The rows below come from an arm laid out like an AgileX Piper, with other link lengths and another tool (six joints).
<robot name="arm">
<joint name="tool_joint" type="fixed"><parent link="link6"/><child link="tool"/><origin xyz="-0.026 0.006 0.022" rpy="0.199 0 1.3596"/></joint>
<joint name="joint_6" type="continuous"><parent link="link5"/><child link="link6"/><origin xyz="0 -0.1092 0" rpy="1.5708 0 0"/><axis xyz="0 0 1"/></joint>
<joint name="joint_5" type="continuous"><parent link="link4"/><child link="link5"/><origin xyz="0 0 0" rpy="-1.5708 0 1.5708"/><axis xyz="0 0 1"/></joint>
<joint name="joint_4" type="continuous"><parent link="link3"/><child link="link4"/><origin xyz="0.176 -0.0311 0" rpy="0.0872 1.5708 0"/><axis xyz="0 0 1"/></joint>
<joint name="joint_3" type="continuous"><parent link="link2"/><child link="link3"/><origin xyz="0.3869 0.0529 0" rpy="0 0 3.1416"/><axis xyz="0 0 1"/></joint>
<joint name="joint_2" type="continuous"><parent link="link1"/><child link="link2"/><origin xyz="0 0 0" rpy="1.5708 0 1.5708"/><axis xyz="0 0 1"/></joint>
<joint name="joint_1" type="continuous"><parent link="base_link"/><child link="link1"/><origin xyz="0 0 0.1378" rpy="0 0 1.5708"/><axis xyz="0 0 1"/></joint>
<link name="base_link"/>
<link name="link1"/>
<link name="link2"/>
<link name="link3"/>
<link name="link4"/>
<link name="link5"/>
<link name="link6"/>
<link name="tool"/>
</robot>
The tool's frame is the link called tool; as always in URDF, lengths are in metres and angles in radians. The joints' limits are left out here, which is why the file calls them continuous.
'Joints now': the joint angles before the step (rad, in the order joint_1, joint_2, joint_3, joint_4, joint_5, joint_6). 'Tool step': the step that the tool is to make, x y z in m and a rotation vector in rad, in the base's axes. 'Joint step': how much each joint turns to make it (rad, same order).
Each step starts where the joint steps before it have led.
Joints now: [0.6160 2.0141 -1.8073 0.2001 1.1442 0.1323]
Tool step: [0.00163 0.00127 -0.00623 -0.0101 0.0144 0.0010]
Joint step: [0.0001 0.0129 0.0001 0.0000 0.0047 0.0000]
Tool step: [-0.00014 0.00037 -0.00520 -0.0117 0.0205 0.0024]
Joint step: [-0.0001 0.0092 0.0008 0.0019 0.0138 0.0000]
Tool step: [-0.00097 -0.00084 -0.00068 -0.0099 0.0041 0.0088]
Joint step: [0.0000 0.0000 0.0000 -0.0044 0.0105 -0.0064]
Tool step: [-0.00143 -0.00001 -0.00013 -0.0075 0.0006 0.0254]
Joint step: [0.0000 0.0000 -0.0017 0.0000 0.0112 -0.0244]
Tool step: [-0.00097 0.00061 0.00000 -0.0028 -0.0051 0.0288]
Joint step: [0.0000 0.0000 0.0001 0.0020 0.0029 -0.0299]
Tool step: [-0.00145 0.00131 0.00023 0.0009 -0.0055 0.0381]
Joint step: [0.0000 0.0001 -0.0002 0.0073 0.0027 -0.0405]
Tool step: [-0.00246 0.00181 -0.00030 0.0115 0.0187 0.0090]
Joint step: [0.0000 0.0010 0.0000 0.0226 0.0099 -0.0105]
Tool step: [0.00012 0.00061 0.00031 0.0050 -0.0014 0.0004]
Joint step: [0.0001 0.0000 0.0002 0.0039 -0.0039 -0.0019]
